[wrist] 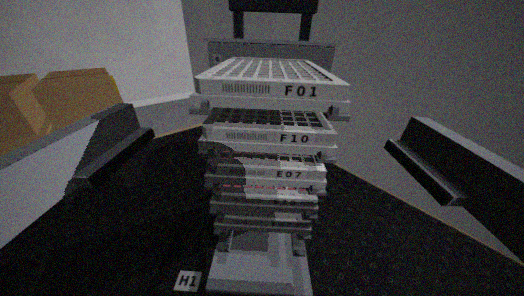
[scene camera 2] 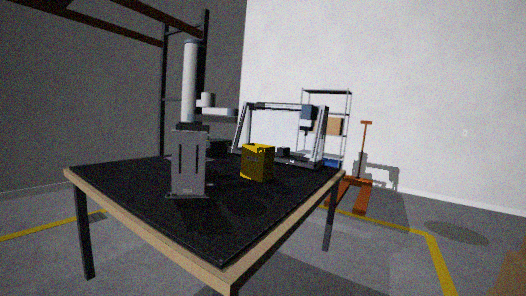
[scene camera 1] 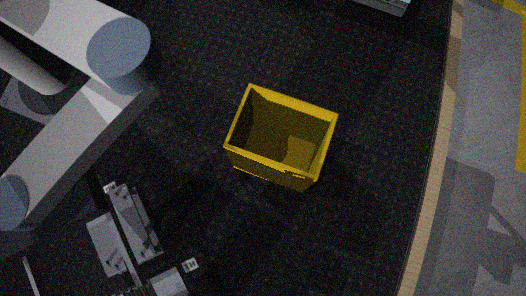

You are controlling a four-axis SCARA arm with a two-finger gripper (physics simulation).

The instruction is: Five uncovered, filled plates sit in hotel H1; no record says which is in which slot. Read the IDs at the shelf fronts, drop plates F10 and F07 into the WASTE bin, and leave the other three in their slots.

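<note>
Hotel H1 is a grey tower on the table, its tag at its foot. In the wrist view five plates sit stacked in it. The top shelf front reads F01, the second F10, the third E07. The two lower fronts are dark and their IDs cannot be read. A shadow covers the left of the middle plates. My gripper is open and empty, its fingers wide apart to either side of the stack in this view. The yellow WASTE bin stands upright and open-topped; no plate shows inside.
The white arm reaches over the table. Grey plate nests lie beside the hotel in scene camera 1. A gantry machine stands behind the bin in scene camera 2. Brown boxes show left in the wrist view.
</note>
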